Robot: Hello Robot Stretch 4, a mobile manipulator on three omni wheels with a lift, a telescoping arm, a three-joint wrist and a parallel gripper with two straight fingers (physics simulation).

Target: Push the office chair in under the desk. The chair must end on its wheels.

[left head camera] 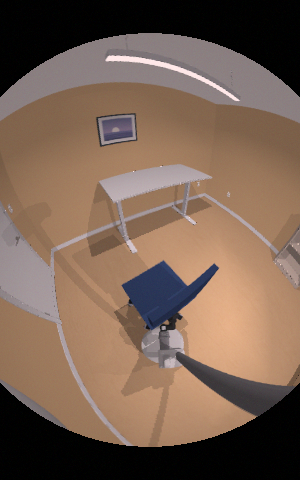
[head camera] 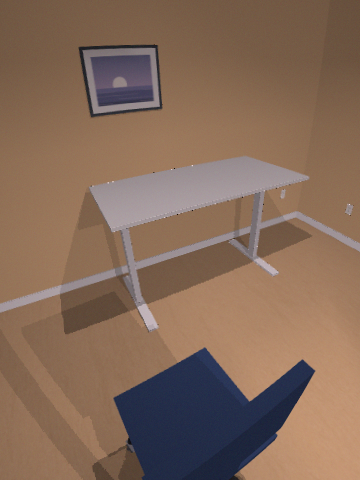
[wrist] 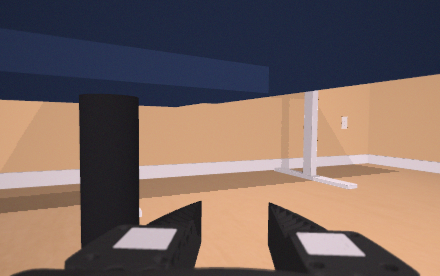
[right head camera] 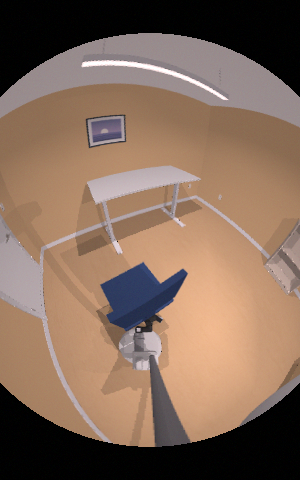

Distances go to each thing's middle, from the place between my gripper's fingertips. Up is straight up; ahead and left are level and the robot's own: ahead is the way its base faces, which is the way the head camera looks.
My hand is 8 cm short of the blue office chair point(head camera: 192, 413), 11 cm to the right of it and 38 cm below it.
